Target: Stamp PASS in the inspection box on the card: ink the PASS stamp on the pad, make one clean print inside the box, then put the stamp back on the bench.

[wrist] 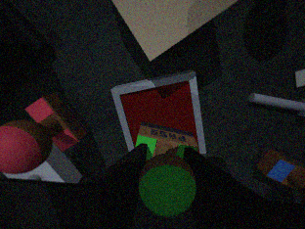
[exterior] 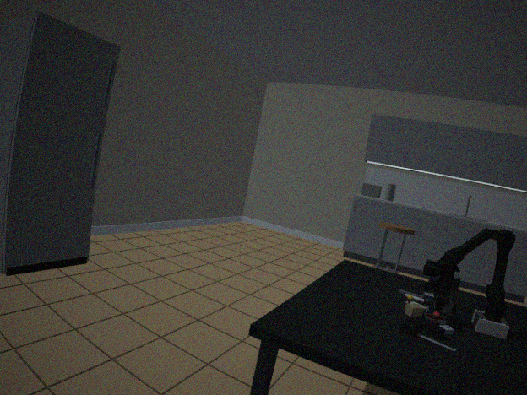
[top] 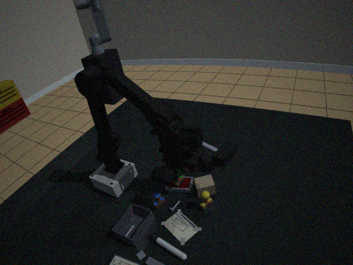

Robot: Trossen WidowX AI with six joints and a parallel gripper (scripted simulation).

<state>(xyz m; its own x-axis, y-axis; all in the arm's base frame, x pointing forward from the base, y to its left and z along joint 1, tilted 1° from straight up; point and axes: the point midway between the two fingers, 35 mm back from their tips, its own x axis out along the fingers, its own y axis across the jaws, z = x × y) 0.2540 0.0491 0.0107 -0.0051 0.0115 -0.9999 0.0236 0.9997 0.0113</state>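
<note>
The green-knobbed PASS stamp is right at my gripper tip. Round my gripper tip: red ink pad: 30 mm below; then red-knobbed stamp: 80 mm to the left, 20 mm below, 10 mm ahead; then tan block: 100 mm ahead, 10 mm to the left, 10 mm below.
</note>
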